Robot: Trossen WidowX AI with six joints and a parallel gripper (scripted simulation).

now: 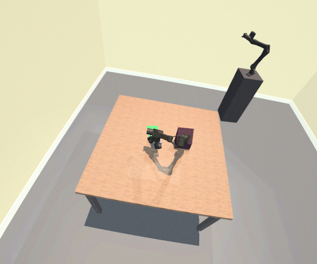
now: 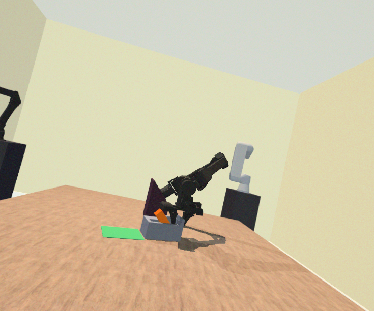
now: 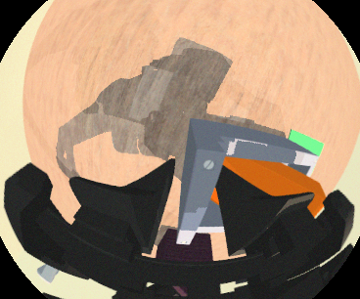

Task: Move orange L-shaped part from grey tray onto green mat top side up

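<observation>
The orange L-shaped part lies 5 cm to the right of my gripper tip and 1 cm above it. Round my gripper tip: green mat: 22 cm to the right, 5 cm below, 4 cm ahead.
</observation>
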